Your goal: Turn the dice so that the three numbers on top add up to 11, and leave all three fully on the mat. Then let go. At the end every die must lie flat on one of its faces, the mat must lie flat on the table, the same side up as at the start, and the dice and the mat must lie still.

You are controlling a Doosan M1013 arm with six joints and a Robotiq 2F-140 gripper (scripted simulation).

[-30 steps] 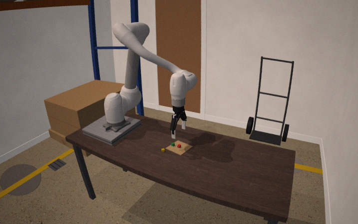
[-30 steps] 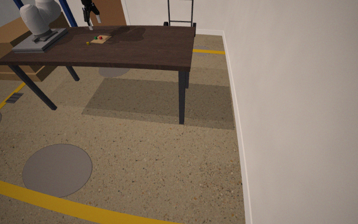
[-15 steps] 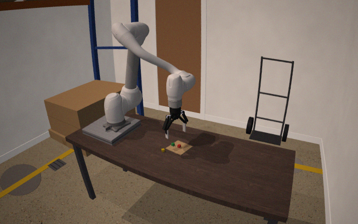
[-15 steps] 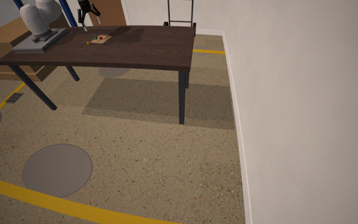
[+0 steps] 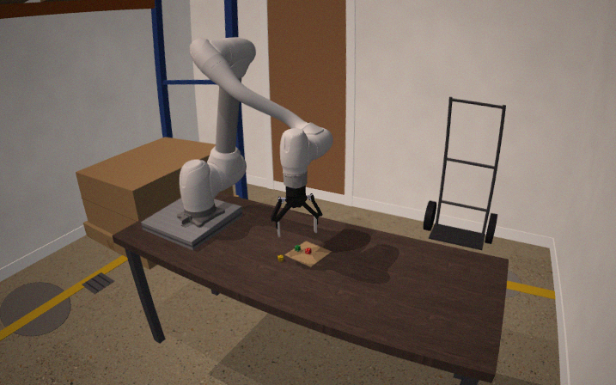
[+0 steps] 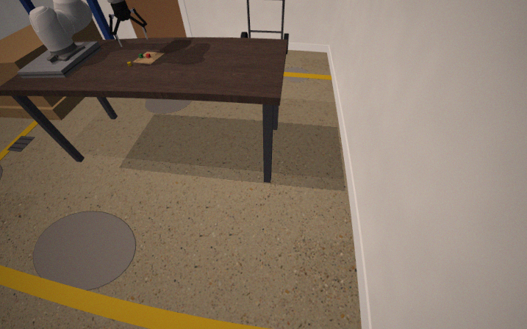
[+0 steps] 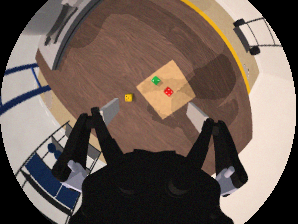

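Right now my hand is 110 mm above the yellow die, 60 mm to the left of it and 40 mm past it. The rest, counted from my hand: green die (110 mm below, 40 mm to the left, 30 mm behind); red die (110 mm below, 40 mm to the left, 20 mm ahead); tan mat (120 mm below, 40 mm to the left, 20 mm ahead).
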